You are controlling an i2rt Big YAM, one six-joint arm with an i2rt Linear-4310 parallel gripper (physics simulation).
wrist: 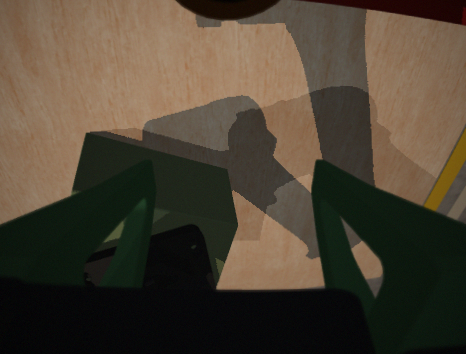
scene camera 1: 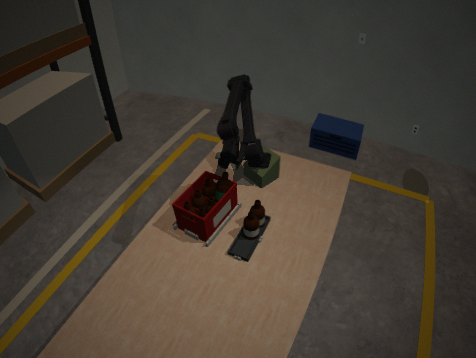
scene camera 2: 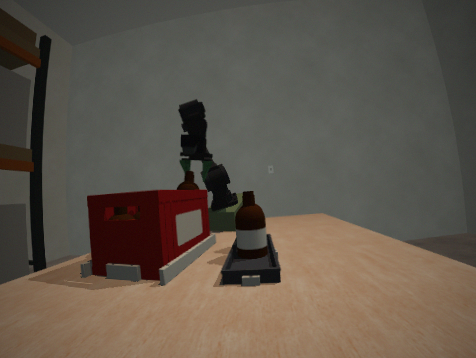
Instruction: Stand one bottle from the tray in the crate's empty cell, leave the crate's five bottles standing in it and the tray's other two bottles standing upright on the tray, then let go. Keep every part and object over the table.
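Places are measured from the arm's base along level axes (x ahead, y left, z up), in centimetres.
Pixels of known places: gripper, fingertip midpoint: (wrist: pixel 233 174) (scene camera 1: pixel 231 167) (scene camera 2: pixel 195 181); arm's base, origin of the base link: (wrist: pixel 147 279) (scene camera 1: pixel 260 160) (scene camera 2: pixel 224 203).
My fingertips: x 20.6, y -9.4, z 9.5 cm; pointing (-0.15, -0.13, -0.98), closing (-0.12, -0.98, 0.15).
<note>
For each thing: its top centre in the pictures, then the offset to it from my fingertips. Level surfaces: height alone.
- red crate, middle of its top: (scene camera 2: pixel 157 192) (scene camera 1: pixel 204 193) dx +17.5, dy -7.8, dz -3.4 cm
- bottle, middle of its top: (scene camera 2: pixel 186 170) (scene camera 1: pixel 222 175) dx +9.9, dy -1.1, dz +2.9 cm
- dark tray, middle of its top: (scene camera 2: pixel 252 247) (scene camera 1: pixel 250 233) dx +23.5, dy +15.9, dz -18.4 cm
- nearer, middle of its top: (scene camera 2: pixel 247 191) (scene camera 1: pixel 251 212) dx +22.1, dy +16.0, dz -4.9 cm
- farther, middle of its top: (scene camera 1: pixel 257 201) dx +14.8, dy +17.0, dz -4.9 cm
- table, its level: dz -21.0 cm
The red crate (scene camera 1: pixel 200 227) (scene camera 2: pixel 130 245) (wrist: pixel 425 7) holds several brown bottles. One bottle (scene camera 1: pixel 224 184) (scene camera 2: pixel 188 186) at its far right corner stands higher than the others, with neck and shoulder above the rim; its base is hidden. The dark tray (scene camera 1: pixel 242 248) (scene camera 2: pixel 232 275) bears two upright brown bottles with white labels, the nearer (scene camera 1: pixel 251 226) (scene camera 2: pixel 251 225) and the farther (scene camera 1: pixel 259 212); the nearer hides the farther in scene camera 2. My gripper (scene camera 1: pixel 221 170) (scene camera 2: pixel 196 175) (wrist: pixel 233 174) is open and empty, near the raised bottle at the crate's far end.
Grey rails (scene camera 1: pixel 225 225) (scene camera 2: pixel 187 260) run along the crate's foot. The green base block (scene camera 1: pixel 263 172) (scene camera 2: pixel 223 220) (wrist: pixel 165 170) stands behind the crate and tray. A blue chest (scene camera 1: pixel 336 136) lies on the floor beyond the table (scene camera 1: pixel 200 300). A storage rack (scene camera 1: pixel 100 75) (scene camera 2: pixel 40 150) stands at left.
</note>
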